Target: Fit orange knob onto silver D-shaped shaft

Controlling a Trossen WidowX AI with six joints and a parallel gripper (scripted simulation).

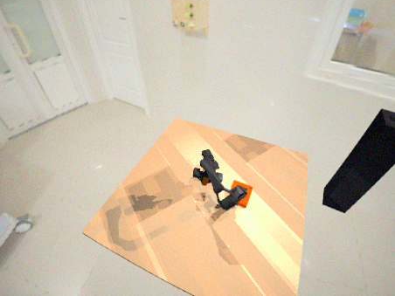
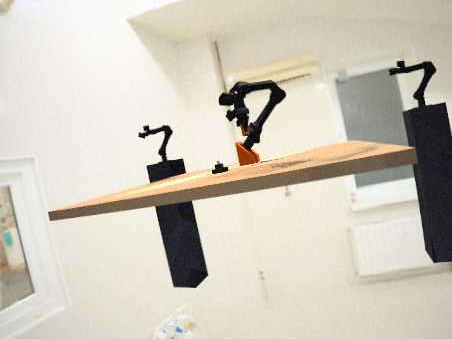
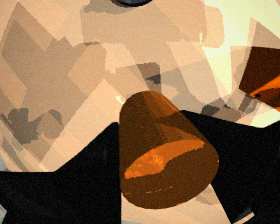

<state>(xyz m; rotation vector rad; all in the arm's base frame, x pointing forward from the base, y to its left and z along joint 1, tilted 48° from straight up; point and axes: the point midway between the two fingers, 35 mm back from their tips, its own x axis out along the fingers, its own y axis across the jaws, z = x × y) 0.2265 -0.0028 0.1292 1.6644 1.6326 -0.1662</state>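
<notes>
Now: gripper tip 10 mm past the orange knob and 30 mm below it. Also, from my gripper tip: dark round pedestal: 80 mm ahead, 150 mm to the right, 140 mm below.
</notes>
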